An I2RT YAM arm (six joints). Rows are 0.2 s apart.
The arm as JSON. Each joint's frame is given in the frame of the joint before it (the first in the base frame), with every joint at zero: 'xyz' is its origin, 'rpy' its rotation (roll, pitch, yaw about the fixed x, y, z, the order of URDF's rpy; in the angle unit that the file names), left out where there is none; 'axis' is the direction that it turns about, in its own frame. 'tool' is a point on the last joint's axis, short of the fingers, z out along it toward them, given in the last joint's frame.
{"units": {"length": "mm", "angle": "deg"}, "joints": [
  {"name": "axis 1", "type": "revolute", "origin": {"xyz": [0.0, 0.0, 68.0]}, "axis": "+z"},
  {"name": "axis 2", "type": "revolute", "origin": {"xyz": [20.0, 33.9, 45.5]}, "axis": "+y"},
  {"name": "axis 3", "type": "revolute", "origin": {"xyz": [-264.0, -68.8, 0.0]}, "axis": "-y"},
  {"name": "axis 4", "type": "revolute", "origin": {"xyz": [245.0, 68.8, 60.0]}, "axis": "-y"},
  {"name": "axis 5", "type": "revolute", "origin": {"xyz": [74.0, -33.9, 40.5]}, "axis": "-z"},
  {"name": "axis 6", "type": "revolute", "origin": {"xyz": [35.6, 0.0, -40.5]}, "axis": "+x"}
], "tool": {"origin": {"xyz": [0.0, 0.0, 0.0], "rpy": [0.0, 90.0, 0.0]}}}
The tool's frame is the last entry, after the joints.
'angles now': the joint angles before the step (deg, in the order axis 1, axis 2, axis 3, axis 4, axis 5, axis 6). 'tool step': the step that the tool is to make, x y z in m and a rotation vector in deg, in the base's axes. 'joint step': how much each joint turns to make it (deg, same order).
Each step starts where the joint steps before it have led.
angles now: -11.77 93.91 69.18 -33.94 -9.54 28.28
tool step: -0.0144 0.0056 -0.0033 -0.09 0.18 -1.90
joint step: 0.60 -3.19 -4.11 1.08 1.41 2.09
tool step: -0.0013 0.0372 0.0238 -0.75 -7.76 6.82
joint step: 6.43 -4.49 -0.86 4.13 -0.50 -0.14
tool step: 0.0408 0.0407 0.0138 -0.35 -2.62 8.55
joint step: 6.89 7.79 10.27 -0.09 -0.85 -1.47
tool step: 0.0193 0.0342 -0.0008 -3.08 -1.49 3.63
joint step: 5.32 4.54 4.60 1.04 3.50 -0.91
